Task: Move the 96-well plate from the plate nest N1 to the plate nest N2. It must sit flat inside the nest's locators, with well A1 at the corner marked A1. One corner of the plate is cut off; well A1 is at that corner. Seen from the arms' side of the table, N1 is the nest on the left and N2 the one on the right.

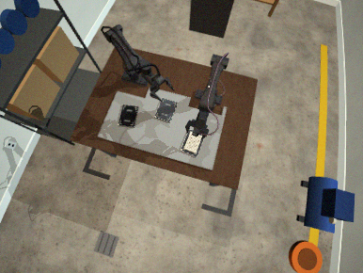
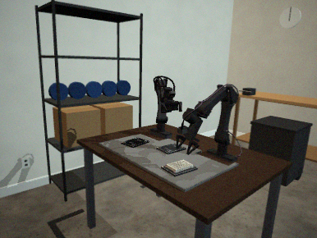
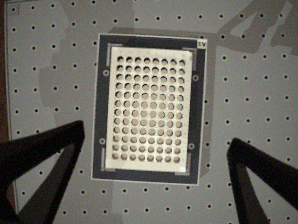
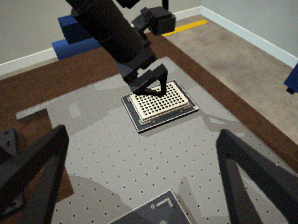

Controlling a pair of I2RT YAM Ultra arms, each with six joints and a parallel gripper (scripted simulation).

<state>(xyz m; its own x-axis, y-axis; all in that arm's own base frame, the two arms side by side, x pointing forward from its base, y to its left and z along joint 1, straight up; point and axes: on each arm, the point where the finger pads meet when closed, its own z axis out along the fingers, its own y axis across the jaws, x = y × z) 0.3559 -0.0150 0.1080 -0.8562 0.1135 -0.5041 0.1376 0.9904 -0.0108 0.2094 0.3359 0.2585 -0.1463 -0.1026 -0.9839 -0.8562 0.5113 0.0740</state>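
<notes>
Now: left hand 2 cm short of the 96-well plate and 8 cm above it.
</notes>
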